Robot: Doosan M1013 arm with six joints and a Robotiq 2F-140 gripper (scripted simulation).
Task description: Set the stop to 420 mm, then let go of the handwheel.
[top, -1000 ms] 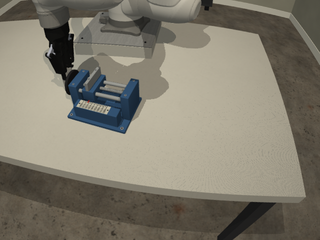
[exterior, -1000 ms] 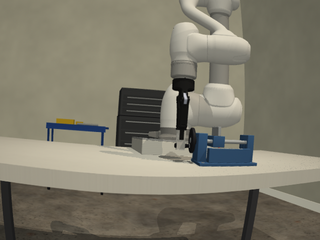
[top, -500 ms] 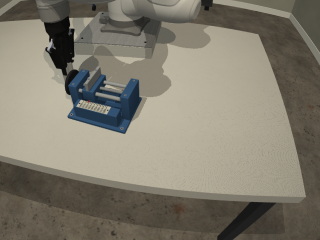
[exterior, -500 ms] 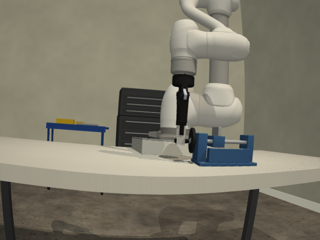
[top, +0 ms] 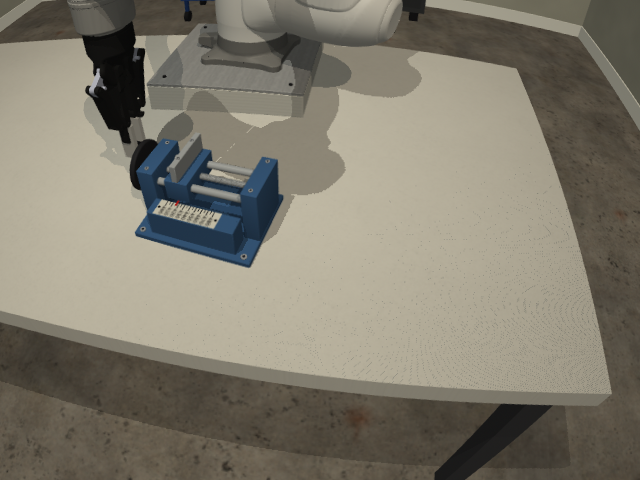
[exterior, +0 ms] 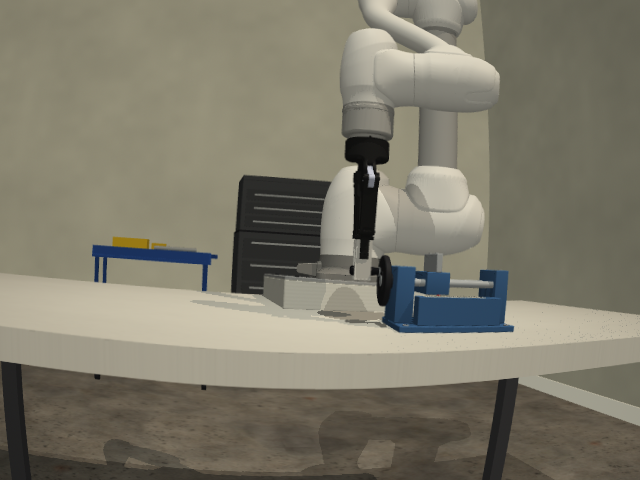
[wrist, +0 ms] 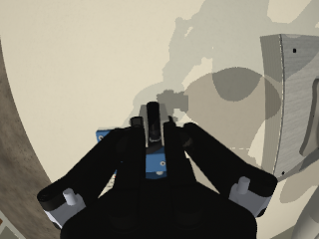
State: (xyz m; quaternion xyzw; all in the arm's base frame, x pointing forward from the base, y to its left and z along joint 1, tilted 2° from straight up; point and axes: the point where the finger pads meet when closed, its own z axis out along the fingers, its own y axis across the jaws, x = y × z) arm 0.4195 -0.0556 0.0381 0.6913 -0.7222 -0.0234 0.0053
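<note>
The stop block lies 12 cm to the left of my hand, 4 cm ahead of it and 2 cm below it. Also, from my hand: black handwheel 2 cm to the left, 2 cm below, 1 cm ahead.
</note>
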